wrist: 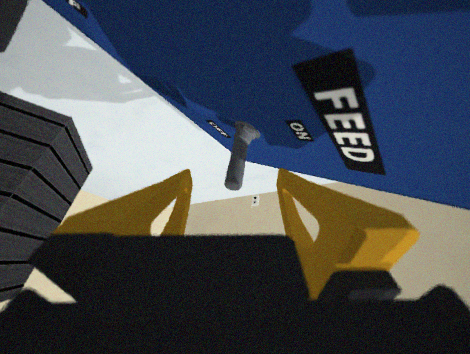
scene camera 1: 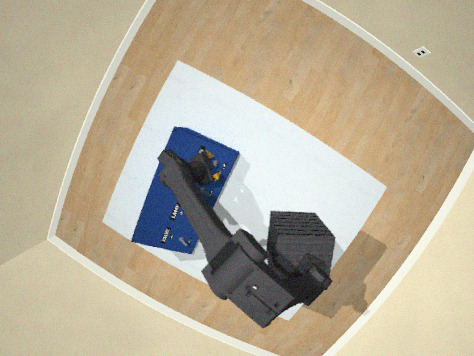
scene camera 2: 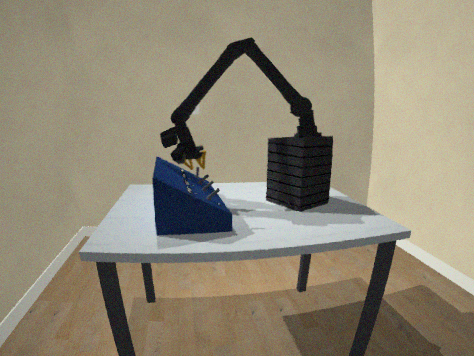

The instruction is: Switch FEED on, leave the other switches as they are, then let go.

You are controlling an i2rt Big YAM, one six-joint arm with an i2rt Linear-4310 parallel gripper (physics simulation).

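Frame: origin at the arm's base, x ahead, y left, z up, level; metres.
Where they show: gripper, fingertip midpoint: (wrist: 234, 176) (scene camera 1: 216, 164) (scene camera 2: 198, 169); arm's base at its link origin: (scene camera 1: 306, 271) (scene camera 2: 307, 136).
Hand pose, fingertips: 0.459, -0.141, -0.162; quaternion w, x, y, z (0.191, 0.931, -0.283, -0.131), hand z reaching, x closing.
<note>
Each offset is from my fingertips to the top centre of the thing, as dx, dy, dz. "pt": to the spot under its first point. Level surfaces: height alone.
The blue sloped switch panel (scene camera 1: 152, 207) (scene camera 2: 187, 217) (wrist: 210, 45) stands on the table. The FEED lever {+0.003, +0.003, +0.011} (scene camera 2: 197, 173) (wrist: 237, 162) is a grey peg between the OFF label {pt -0.026, +0.002, -0.055} (wrist: 218, 128) and the ON label {pt +0.049, +0.006, -0.016} (wrist: 300, 131). In scene camera 2 it stands nearly upright and appears tilted up the slope toward ON, while the other levers {-0.039, +0.361, -0.001} (scene camera 2: 214, 192) lean down the slope. My gripper (scene camera 1: 213, 165) (scene camera 2: 196, 168) (wrist: 234, 176) is open, its yellow fingers apart. The lever's tip lies in the gap's line in the wrist view, with space on both sides.
The LAMP label {+0.053, +0.248, +0.001} (scene camera 1: 175, 211) and the VALVE label {+0.043, +0.367, +0.001} (scene camera 1: 165, 235) show on the panel; the VALVE lever (scene camera 1: 184, 241) is at its near end. The black ribbed arm pedestal (scene camera 1: 302, 232) (scene camera 2: 300, 172) (wrist: 37, 165) stands on the white table {dz -0.132} (scene camera 1: 260, 120) (scene camera 2: 260, 246). My forearm passes above the panel.
</note>
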